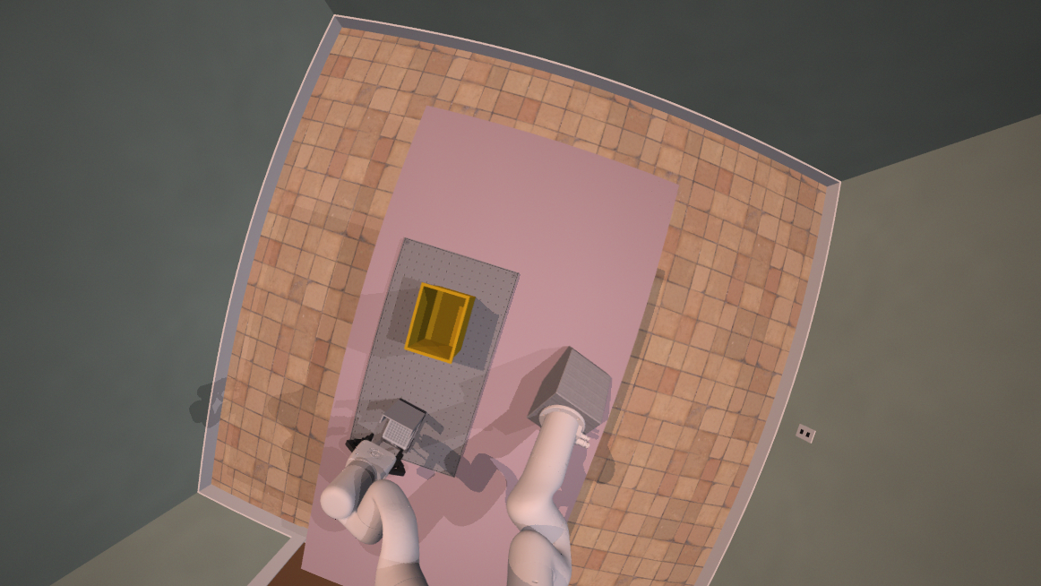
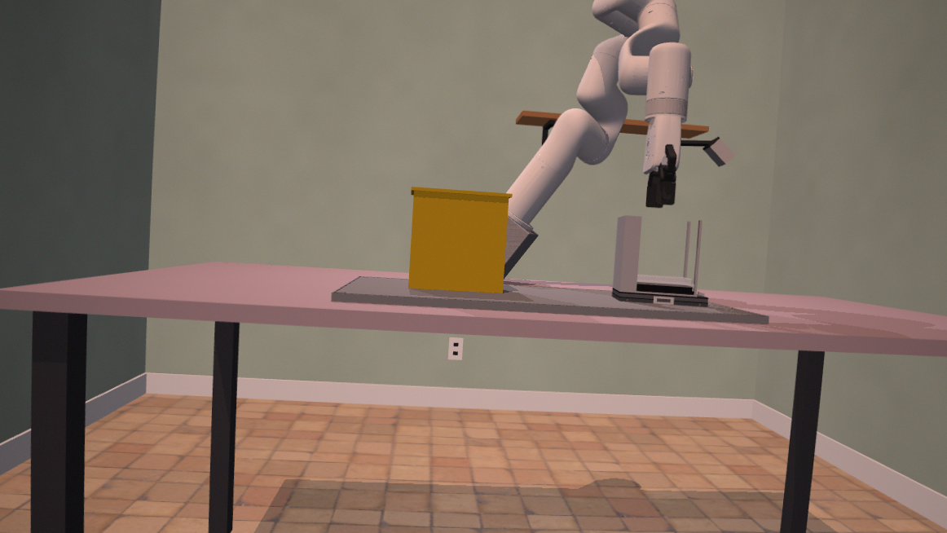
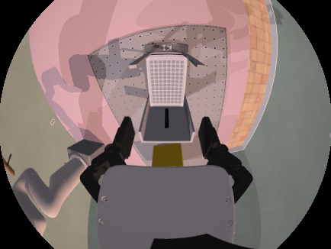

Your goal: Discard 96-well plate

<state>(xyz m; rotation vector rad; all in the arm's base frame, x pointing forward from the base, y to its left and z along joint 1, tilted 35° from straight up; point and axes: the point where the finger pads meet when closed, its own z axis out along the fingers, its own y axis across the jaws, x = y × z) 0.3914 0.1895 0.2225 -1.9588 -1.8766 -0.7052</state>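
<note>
The dark plate is 16 cm below my hand. Also, from my hand: yellow plastics bin W1 (37 cm to the right, 10 cm below, 2 cm ahead).
</note>
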